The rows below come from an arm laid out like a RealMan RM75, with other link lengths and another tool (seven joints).
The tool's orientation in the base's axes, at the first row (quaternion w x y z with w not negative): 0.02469, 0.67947, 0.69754, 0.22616
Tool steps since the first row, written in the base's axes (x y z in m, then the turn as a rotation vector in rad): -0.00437, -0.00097, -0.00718, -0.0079, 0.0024, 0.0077; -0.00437, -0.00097, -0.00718, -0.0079, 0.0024, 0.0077; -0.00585, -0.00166, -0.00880, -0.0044, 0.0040, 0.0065; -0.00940, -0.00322, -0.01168, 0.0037, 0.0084, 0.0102; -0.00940, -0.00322, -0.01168, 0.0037, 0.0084, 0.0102; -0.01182, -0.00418, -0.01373, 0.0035, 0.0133, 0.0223; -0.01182, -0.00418, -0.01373, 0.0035, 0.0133, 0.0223; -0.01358, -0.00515, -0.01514, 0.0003, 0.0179, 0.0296; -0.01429, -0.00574, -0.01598, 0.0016, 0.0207, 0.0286; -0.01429, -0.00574, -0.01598, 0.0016, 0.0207, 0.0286
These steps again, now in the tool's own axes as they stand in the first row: -0.00256, -0.00657, 0.00467, 0.0050, -0.0048, -0.0089; -0.00256, -0.00657, 0.00467, 0.0050, -0.0048, -0.0089; -0.00355, -0.00851, 0.00542, 0.0059, -0.0020, -0.0062; -0.00557, -0.01280, 0.00635, 0.0106, 0.0068, -0.0055; -0.00557, -0.01280, 0.00635, 0.0106, 0.0068, -0.0055; -0.00686, -0.01576, 0.00709, 0.0186, 0.0107, -0.0150; -0.00686, -0.01576, 0.00709, 0.0186, 0.0107, -0.0150; -0.00805, -0.01787, 0.00748, 0.0252, 0.0102, -0.0214; -0.00879, -0.01882, 0.00782, 0.0275, 0.0110, -0.0193; -0.00879, -0.01882, 0.00782, 0.0275, 0.0110, -0.0193
